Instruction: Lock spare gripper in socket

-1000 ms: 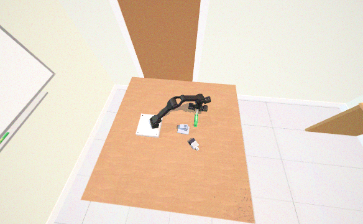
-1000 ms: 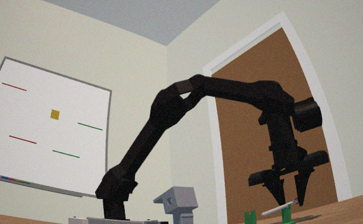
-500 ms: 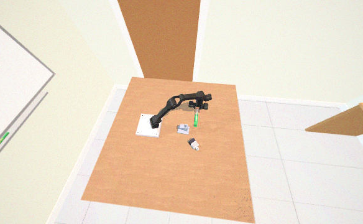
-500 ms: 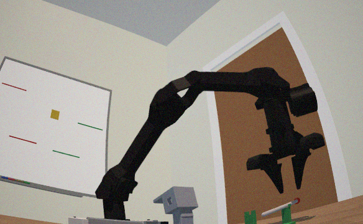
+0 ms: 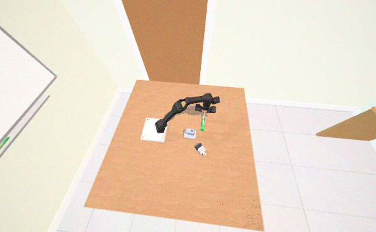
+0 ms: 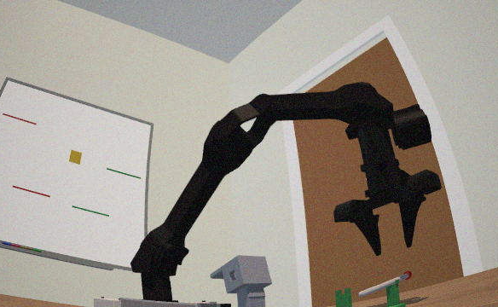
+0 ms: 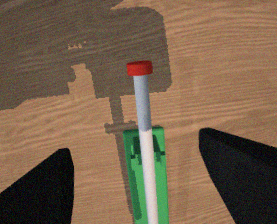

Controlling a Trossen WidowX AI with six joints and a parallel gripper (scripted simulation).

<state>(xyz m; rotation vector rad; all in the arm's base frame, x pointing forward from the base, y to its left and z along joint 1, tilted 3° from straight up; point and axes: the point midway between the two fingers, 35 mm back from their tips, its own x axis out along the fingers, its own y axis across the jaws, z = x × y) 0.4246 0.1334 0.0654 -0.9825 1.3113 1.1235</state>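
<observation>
The green stand lies 10 mm behind my gripper tip, 90 mm to the right of it and 70 mm below it. The rest, counted from my gripper tip: grey mount (140 mm behind, 190 mm to the right, 40 mm below); then spare gripper (60 mm behind, 350 mm to the right, 70 mm below).
</observation>
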